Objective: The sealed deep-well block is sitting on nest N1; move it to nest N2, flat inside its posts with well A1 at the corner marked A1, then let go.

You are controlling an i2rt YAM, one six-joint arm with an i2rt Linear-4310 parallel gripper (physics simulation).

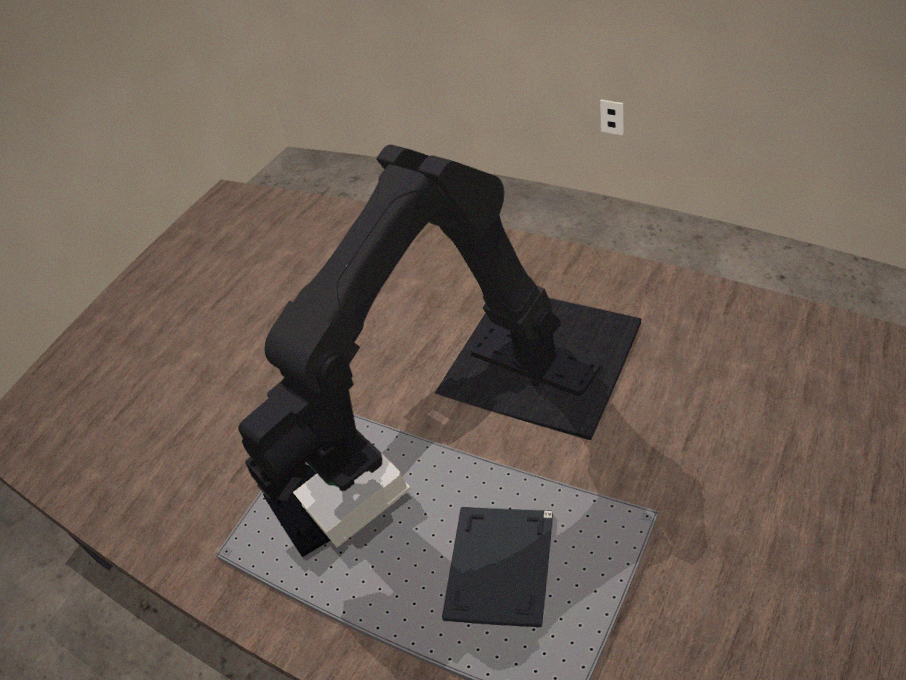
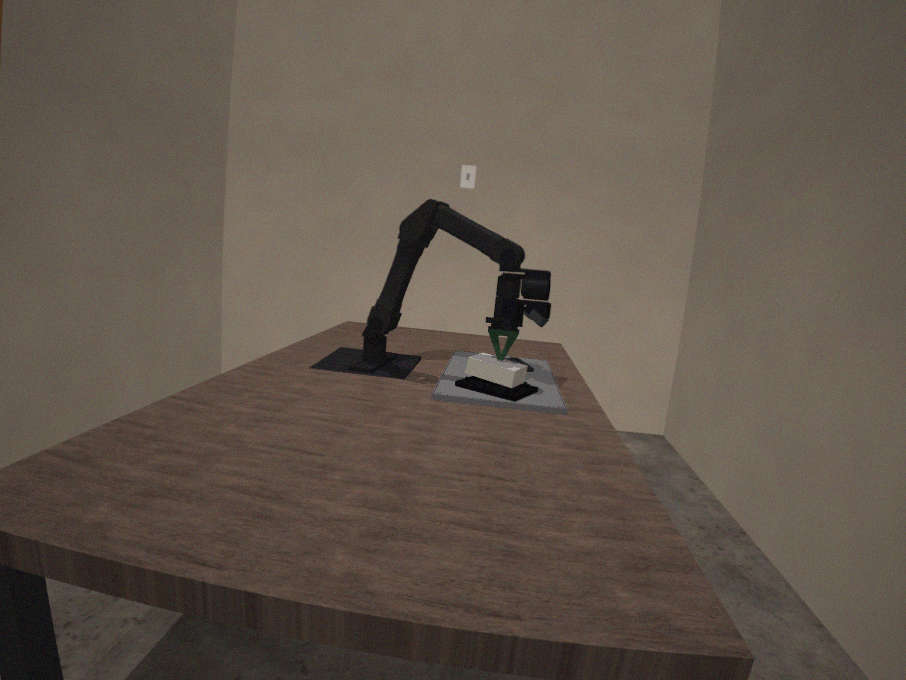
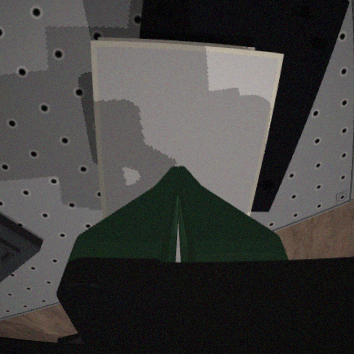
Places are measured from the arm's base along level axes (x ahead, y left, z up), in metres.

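Where they show: gripper, fingertip midpoint: [image 1: 344, 484] [image 2: 500, 359] [image 3: 177, 176]; arm's base, link origin: [image 1: 535, 360] [image 2: 373, 362].
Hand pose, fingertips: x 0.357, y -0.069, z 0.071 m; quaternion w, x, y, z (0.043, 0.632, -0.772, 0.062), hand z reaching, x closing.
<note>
Each offset is from my fingertips to the top centre of the thing. "pt": to the spot under its first point. Level surfaces: height alone.
The pale deep-well block @[dx -0.006, dy -0.002, dz +0.002 m] [image 1: 354, 512] [image 2: 496, 371] [image 3: 200, 125] is over the dark nest N1 @[dx +0.004, dy -0.042, dz -0.041 m] [image 1: 301, 532] [image 2: 483, 390] [image 3: 307, 60]. It looks shifted sideways toward the board's middle, with a dark strip of N1 showing beside it; its exact seating is hidden. My gripper [image 2: 501, 357] [image 3: 177, 176] is shut and empty, its green tips together over the block's top. I cannot tell whether the tips touch it. Nest N2 @[dx -0.026, dy +0.214, dz -0.045 m] [image 1: 499, 563] [image 3: 15, 247] is empty, with corner posts and a white A1 label @[pt dx -0.117, dy +0.230, dz -0.051 m] [image 1: 547, 514] at one corner. The block's own A1 mark is not readable.
Both nests are on a grey perforated board [image 1: 614, 541] [image 2: 548, 402] [image 3: 30, 90] on the wooden table @[dz -0.076 m] [image 1: 768, 439] [image 2: 329, 497]. The arm's dark base plate [image 1: 614, 336] [image 2: 332, 360] is behind the board. The table's edge runs near the board's outer side.
</note>
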